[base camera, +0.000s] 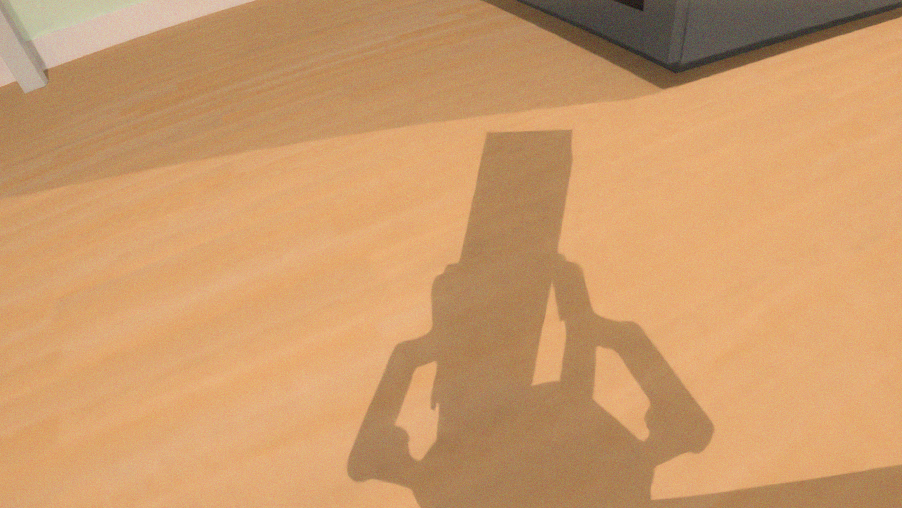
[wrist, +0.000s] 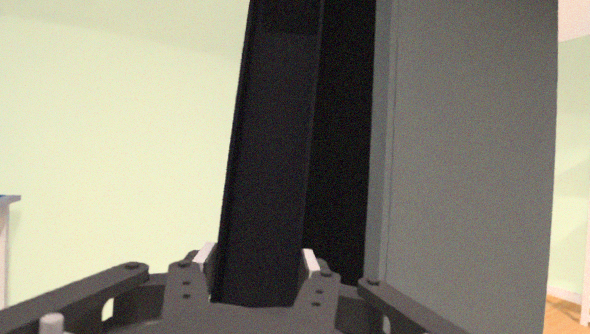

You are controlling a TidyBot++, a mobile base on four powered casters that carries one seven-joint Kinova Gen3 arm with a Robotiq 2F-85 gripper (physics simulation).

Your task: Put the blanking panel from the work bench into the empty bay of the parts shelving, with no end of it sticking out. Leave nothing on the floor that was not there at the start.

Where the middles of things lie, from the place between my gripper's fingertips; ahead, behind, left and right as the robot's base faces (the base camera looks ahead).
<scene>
My gripper is now 10 mm past the blanking panel (wrist: pixel 259 241) and 10 mm above it.
</scene>
